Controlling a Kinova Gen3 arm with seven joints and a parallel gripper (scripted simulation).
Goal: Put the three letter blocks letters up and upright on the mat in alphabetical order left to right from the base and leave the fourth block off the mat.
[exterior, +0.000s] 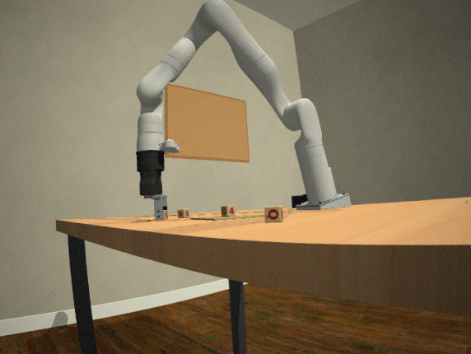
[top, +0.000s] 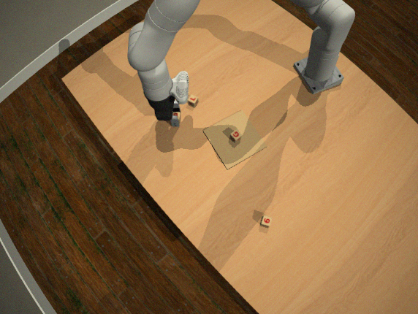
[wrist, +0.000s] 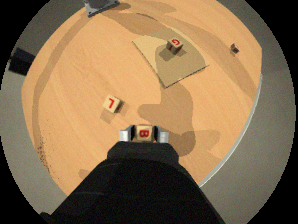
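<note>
My hand is right at the block marked B. Also, from my hand: tan mat 11 cm behind, 15 cm to the left, 2 cm below.
</note>
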